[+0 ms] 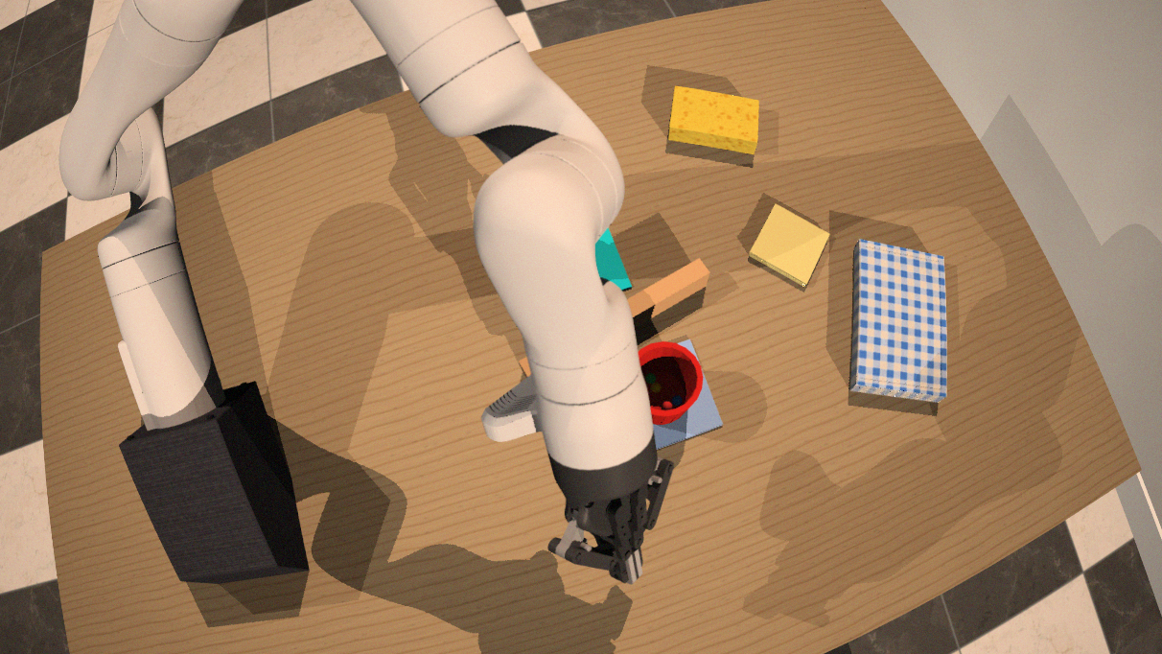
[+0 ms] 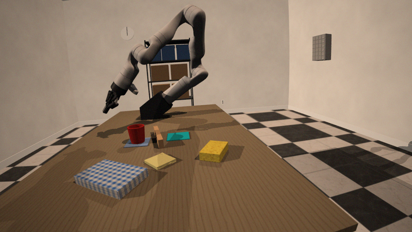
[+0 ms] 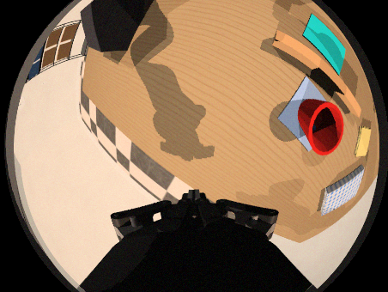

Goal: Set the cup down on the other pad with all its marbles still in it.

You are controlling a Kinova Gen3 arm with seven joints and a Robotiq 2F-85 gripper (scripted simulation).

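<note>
The red cup is 160 mm to the left of my hand, 120 mm below it and 100 mm ahead of it. From my hand the other things lie so: rail: 240 mm to the left, 130 mm below, 80 mm ahead.
</note>
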